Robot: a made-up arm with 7 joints.
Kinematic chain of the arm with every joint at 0, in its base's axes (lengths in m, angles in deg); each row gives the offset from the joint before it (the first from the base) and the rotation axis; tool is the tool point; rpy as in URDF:
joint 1: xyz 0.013 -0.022 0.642 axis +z
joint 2: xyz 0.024 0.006 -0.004 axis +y
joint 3: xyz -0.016 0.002 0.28 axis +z
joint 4: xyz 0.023 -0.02 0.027 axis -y
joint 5: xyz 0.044 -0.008 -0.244 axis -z
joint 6: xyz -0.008 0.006 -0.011 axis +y
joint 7: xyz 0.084 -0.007 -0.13 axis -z
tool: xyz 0.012 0.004 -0.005 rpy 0 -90 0
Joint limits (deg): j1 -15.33..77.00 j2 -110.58..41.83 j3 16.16..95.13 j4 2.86..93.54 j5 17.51..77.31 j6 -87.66..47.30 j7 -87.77..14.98
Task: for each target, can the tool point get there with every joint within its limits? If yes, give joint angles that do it. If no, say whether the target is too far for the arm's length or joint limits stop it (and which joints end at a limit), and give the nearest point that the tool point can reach.
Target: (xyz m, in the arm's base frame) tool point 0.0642 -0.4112 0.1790
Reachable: no: joint limits stop it (at a limit: joint 1, joint 2, joint 3, joint 5, joint 7) | nearest point 0.1454 -0.1441 0.4887 | short by 0.417 m
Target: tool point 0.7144 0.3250 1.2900
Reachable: no: too far | nearest point 0.4510 0.1989 1.0334 | short by 0.389 m
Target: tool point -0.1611 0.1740 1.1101
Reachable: yes | joints 49.64 -45.01 41.83 79.66 39.27 9.73 -72.14
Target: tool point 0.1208 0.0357 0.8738
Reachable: yes | joints 33.07 -56.92 28.36 13.92 56.17 -40.24 -55.41
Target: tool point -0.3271 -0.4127 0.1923
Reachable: no: joint limits stop it (at a limit: joint 1, joint 2, joint 3, joint 4, joint 5) | nearest point -0.3584 -0.4133 0.4787 | short by 0.288 m
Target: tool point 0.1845 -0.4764 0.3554
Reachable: no: joint limits stop it (at a limit: joint 1, joint 2, joint 3, joint 5, joint 7) | nearest point 0.2096 -0.1809 0.5208 | short by 0.340 m
